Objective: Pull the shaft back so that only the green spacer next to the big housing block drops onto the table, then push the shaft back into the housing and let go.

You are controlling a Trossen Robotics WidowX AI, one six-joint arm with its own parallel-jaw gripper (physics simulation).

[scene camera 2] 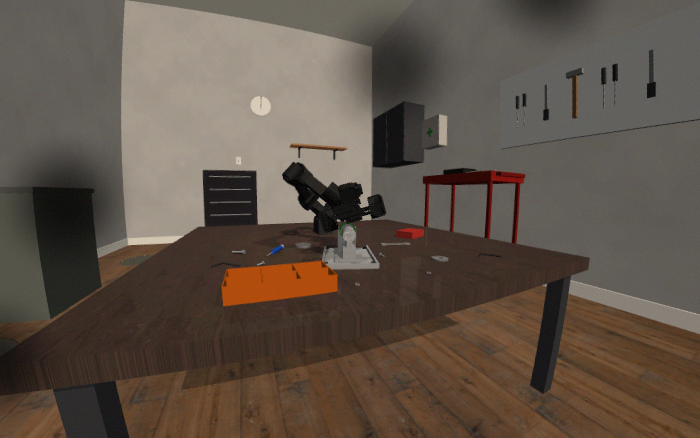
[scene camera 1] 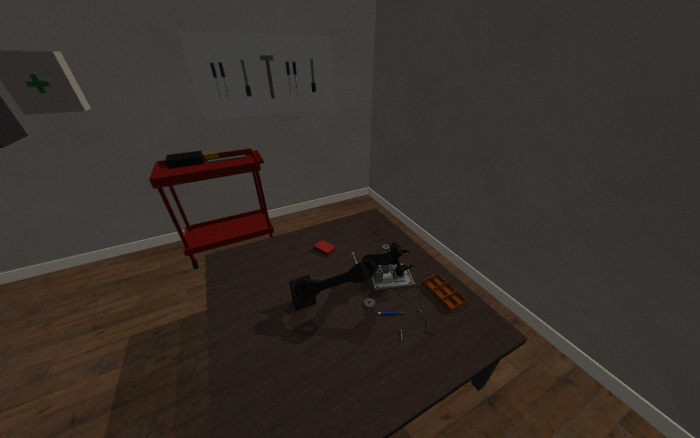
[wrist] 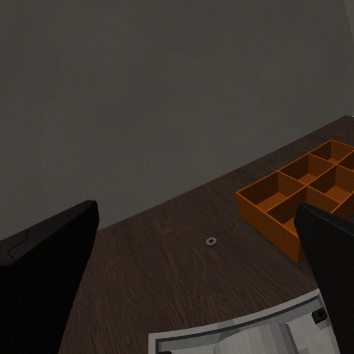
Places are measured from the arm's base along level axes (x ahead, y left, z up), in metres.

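Pixels of known places: gripper, between the fingertips: (scene camera 2: 353, 218) (scene camera 1: 411, 258) (wrist: 202, 213); arm's base, origin of its link: (scene camera 1: 301, 289).
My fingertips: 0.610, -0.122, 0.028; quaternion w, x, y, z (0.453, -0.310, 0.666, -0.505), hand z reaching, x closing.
For each thing: its middle in the pictures, then the offset to it from my fingertips, as dx, dy, dz. "pt": a spot on its surface instead.
- thin green edge, a spot on its surface: (scene camera 2: 340, 228) pt -0.139, +0.022, -0.045
- orange divided tray, middle of its body: (wrist: 321, 185) (scene camera 2: 280, 280) (scene camera 1: 443, 291) +0.065, -0.199, -0.113
- small ring, middle of its body: (wrist: 210, 241) (scene camera 2: 357, 284) +0.108, -0.045, -0.130
- blue screwdriver, middle of its body: (scene camera 2: 274, 251) (scene camera 1: 392, 313) -0.251, -0.163, -0.124
- red block, middle of its body: (scene camera 2: 410, 233) (scene camera 1: 324, 247) -0.329, +0.456, -0.116
- wrench, middle of its body: (scene camera 2: 395, 244) -0.204, +0.280, -0.128
A light-grey fixture base (scene camera 1: 393, 285) (scene camera 2: 367, 266) (wrist: 235, 320) stands on the table. A grey upright (scene camera 2: 348, 251) with a rounded top rises from it. A thin green edge (scene camera 2: 340, 228), possibly a spacer, shows around that top; which spacer it is cannot be told. A grey block (scene camera 1: 378, 276) shows on the base in the first scene view. A pale rounded part (wrist: 257, 341) is cut off at the bottom of the wrist view. The shaft cannot be made out clearly. My gripper (scene camera 1: 410, 259) (wrist: 202, 213) is open and empty above the fixture, fingers wide apart.
An orange divided tray (scene camera 1: 429, 283) (scene camera 2: 278, 287) (wrist: 267, 225) lies beyond the fixture. A small ring (scene camera 2: 357, 284) (wrist: 211, 241) lies near it. A blue screwdriver (scene camera 1: 388, 313) (scene camera 2: 277, 249), a red block (scene camera 1: 324, 247) (scene camera 2: 410, 233) and a wrench (scene camera 2: 395, 243) lie around the fixture.
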